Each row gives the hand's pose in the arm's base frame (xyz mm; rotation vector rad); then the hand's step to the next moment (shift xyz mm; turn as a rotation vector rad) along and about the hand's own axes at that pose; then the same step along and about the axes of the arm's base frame.
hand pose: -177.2 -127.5 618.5 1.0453 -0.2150 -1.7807
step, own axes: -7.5 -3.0 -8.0 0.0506 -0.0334 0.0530
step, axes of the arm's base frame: 4.6 10.1 -2.5 -0.0667 -0.0426 -0.0147
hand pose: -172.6 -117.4 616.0 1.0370 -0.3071 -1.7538
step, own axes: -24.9 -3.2 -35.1 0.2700 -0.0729 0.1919
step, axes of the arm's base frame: 27.1 31.9 -10.5 -0.2193 -0.2501 -0.0664
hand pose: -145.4 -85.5 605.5 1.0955 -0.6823 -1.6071
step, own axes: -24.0 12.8 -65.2 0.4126 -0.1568 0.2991
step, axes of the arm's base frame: 65.6 24.6 -9.1 -0.3598 -0.3687 -0.1375
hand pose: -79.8 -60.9 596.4 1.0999 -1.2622 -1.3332
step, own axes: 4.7 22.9 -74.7 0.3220 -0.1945 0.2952
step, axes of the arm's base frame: 74.6 -14.7 18.5 -0.3461 -0.2793 -0.1757
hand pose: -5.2 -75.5 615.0 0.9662 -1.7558 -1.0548
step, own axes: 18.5 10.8 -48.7 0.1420 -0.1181 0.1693
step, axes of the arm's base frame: 36.6 -25.8 28.8 -0.1827 -0.1240 -0.1183
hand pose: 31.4 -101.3 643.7 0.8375 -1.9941 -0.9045
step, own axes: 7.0 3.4 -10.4 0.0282 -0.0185 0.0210
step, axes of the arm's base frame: 4.6 -6.9 10.0 -0.0268 -0.0258 -0.0138
